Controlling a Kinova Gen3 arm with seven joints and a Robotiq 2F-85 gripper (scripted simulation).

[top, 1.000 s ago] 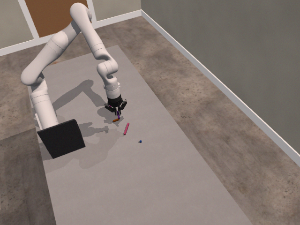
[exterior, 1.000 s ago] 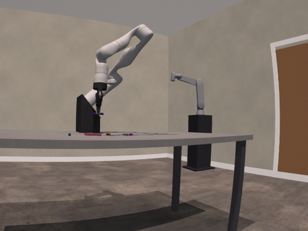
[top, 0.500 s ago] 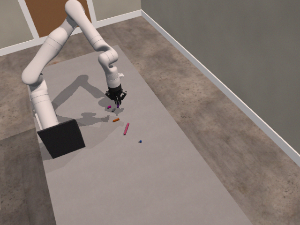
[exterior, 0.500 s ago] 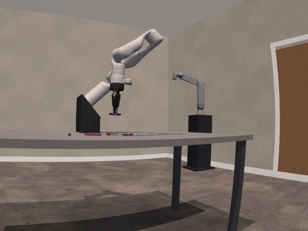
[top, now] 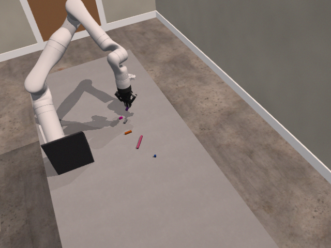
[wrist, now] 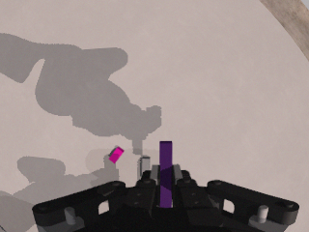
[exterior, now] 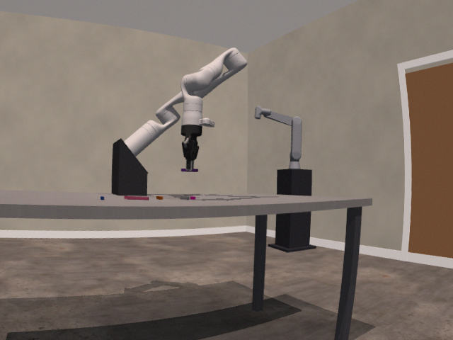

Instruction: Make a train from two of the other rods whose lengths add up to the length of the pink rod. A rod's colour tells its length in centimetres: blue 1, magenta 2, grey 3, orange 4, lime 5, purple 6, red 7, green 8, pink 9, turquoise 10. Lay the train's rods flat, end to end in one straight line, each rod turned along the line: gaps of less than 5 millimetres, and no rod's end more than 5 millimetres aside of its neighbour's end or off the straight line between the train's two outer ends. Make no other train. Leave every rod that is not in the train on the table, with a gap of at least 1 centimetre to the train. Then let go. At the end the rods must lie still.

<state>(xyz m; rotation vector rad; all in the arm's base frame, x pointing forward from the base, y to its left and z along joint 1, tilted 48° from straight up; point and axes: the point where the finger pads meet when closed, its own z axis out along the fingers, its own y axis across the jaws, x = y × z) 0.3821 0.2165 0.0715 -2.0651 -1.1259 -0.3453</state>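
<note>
My hand is 120 mm above the grey rod, 40 mm past it and 10 mm to the left of it. From my hand the other things lie so: orange rod: 120 mm below, 100 mm to the right, 40 mm behind; purple rod: 20 mm below; magenta rod: 120 mm below, 60 mm behind, 30 mm to the left.
</note>
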